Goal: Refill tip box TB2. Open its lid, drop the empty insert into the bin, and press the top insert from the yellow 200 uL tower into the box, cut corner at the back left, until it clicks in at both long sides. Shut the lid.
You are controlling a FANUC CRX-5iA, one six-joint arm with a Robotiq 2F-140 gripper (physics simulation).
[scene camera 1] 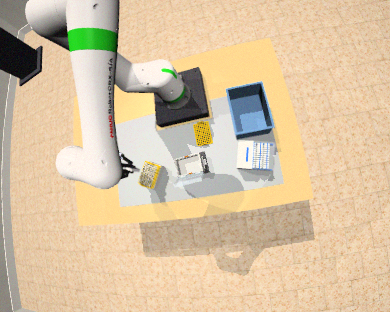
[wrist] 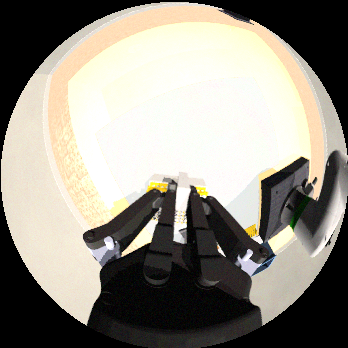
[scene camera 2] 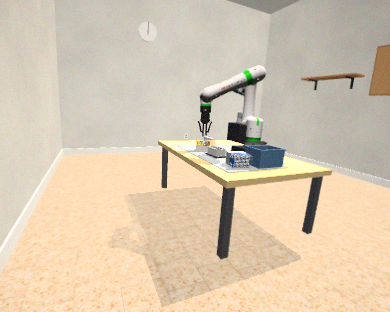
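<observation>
The yellow 200 uL tower (scene camera 1: 149, 174) (scene camera 2: 202, 143) stands at the left end of the grey mat (scene camera 1: 138, 139). My gripper (scene camera 1: 135, 168) (scene camera 2: 205, 133) (wrist: 181, 179) is shut and empty. It hangs just above the tower's left edge, fingers pointing down; in the wrist view the tower (wrist: 155, 187) shows behind the fingertips. Tip box TB2 (scene camera 1: 191, 164) (scene camera 2: 216, 151) stands in the middle of the mat with its lid open and a pale inside showing. A flat yellow insert (scene camera 1: 202, 133) (wrist: 251, 230) lies on the mat behind the box. The blue bin (scene camera 1: 250, 108) (scene camera 2: 265, 155) stands at the right rear and looks empty.
A white and blue tip box or tower (scene camera 1: 255, 155) (scene camera 2: 238, 158) stands in front of the bin. The robot's dark base plate (scene camera 1: 194, 90) (wrist: 282, 201) sits behind the mat. The wooden table (scene camera 1: 240, 62) (scene camera 2: 255, 176) ends close to the mat's left and front edges.
</observation>
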